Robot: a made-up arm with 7 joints. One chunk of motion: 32 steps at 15 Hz.
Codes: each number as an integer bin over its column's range. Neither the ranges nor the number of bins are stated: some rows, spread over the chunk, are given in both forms.
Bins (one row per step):
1: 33 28 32 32 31 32
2: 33 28 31 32 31 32
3: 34 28 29 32 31 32
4: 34 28 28 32 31 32
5: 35 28 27 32 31 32
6: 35 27 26 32 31 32
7: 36 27 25 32 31 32
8: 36 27 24 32 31 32
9: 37 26 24 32 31 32
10: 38 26 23 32 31 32
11: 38 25 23 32 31 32
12: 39 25 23 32 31 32
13: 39 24 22 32 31 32
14: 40 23 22 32 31 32
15: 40 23 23 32 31 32
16: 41 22 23 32 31 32
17: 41 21 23 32 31 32
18: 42 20 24 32 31 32
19: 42 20 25 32 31 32
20: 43 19 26 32 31 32
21: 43 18 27 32 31 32
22: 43 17 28 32 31 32
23: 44 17 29 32 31 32
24: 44 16 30 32 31 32
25: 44 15 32 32 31 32
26: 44 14 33 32 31 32
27: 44 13 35 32 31 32
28: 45 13 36 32 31 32
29: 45 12 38 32 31 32
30: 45 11 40 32 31 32
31: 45 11 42 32 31 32
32: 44 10 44 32 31 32
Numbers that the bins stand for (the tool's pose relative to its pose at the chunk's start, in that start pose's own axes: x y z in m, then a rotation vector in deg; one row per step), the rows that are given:
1: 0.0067 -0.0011 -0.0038 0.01 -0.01 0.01
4: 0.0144 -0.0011 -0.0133 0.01 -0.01 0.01
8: 0.0300 -0.0057 -0.0229 0.01 -0.01 0.01
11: 0.0456 -0.0149 -0.0252 0.01 -0.01 0.01
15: 0.0611 -0.0241 -0.0252 0.01 -0.01 0.01
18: 0.0767 -0.0379 -0.0229 0.01 -0.01 0.01
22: 0.0844 -0.0517 -0.0133 0.01 -0.01 0.01
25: 0.0922 -0.0610 -0.0038 0.01 -0.01 0.01
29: 0.1000 -0.0748 0.0105 0.01 -0.01 0.01
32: 0.0922 -0.0840 0.0248 0.01 -0.01 0.01
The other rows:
2: 0.0067 -0.0011 -0.0062 0.01 -0.01 0.01
3: 0.0144 -0.0011 -0.0110 0.01 -0.01 0.01
5: 0.0222 -0.0011 -0.0157 0.01 -0.01 0.01
6: 0.0222 -0.0057 -0.0181 0.01 -0.01 0.01
7: 0.0300 -0.0057 -0.0205 0.01 -0.01 0.01
9: 0.0378 -0.0103 -0.0229 0.01 -0.01 0.01
10: 0.0456 -0.0103 -0.0252 0.01 -0.01 0.01
12: 0.0533 -0.0149 -0.0252 0.01 -0.01 0.01
13: 0.0533 -0.0195 -0.0276 0.01 -0.01 0.01
14: 0.0611 -0.0241 -0.0276 0.01 -0.01 0.01
16: 0.0689 -0.0287 -0.0252 0.01 -0.01 0.01
17: 0.0689 -0.0333 -0.0252 0.01 -0.01 0.01
19: 0.0767 -0.0379 -0.0205 0.01 -0.01 0.01
20: 0.0844 -0.0425 -0.0181 0.01 -0.01 0.01
21: 0.0844 -0.0471 -0.0157 0.01 -0.01 0.01
23: 0.0922 -0.0517 -0.0110 0.01 -0.01 0.01
24: 0.0922 -0.0563 -0.0086 0.01 -0.01 0.01
26: 0.0922 -0.0656 -0.0014 0.01 -0.01 0.01
27: 0.0922 -0.0702 0.0033 0.01 -0.01 0.01
28: 0.1000 -0.0702 0.0057 0.01 -0.01 0.01
30: 0.1000 -0.0794 0.0152 0.01 -0.01 0.01
31: 0.1000 -0.0794 0.0200 0.01 -0.01 0.01

